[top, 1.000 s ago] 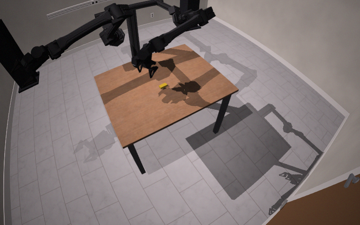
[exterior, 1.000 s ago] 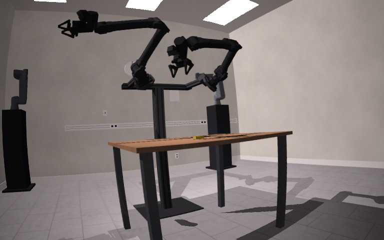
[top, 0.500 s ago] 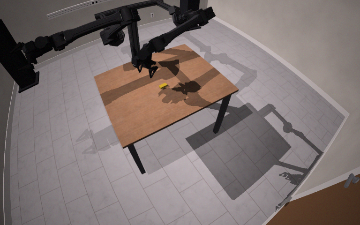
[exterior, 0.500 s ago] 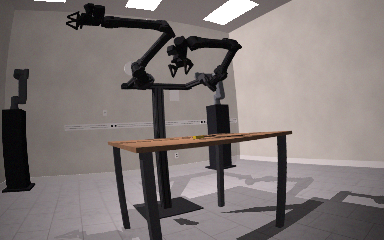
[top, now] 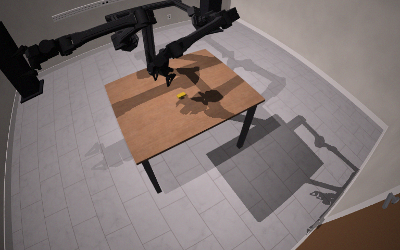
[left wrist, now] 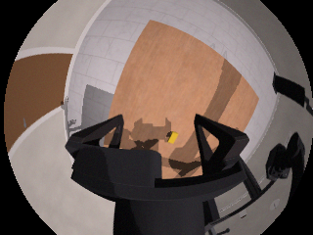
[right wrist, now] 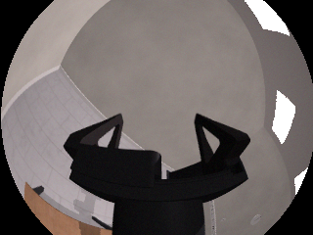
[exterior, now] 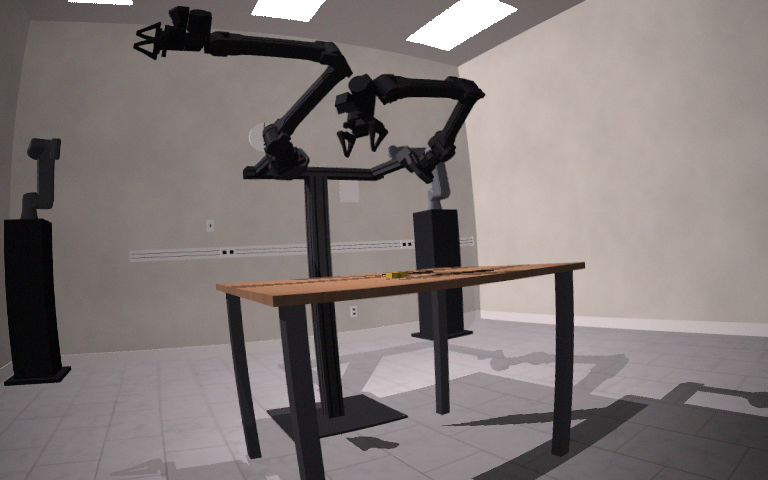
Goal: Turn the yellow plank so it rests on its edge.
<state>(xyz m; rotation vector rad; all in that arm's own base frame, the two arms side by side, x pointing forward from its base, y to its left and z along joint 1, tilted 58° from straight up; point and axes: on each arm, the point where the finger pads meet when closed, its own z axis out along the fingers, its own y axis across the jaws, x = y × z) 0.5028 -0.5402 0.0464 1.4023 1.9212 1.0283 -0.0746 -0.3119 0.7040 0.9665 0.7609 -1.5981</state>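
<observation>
The yellow plank is 360 mm below my left hand, 210 mm to the left of it and 190 mm behind it.
</observation>
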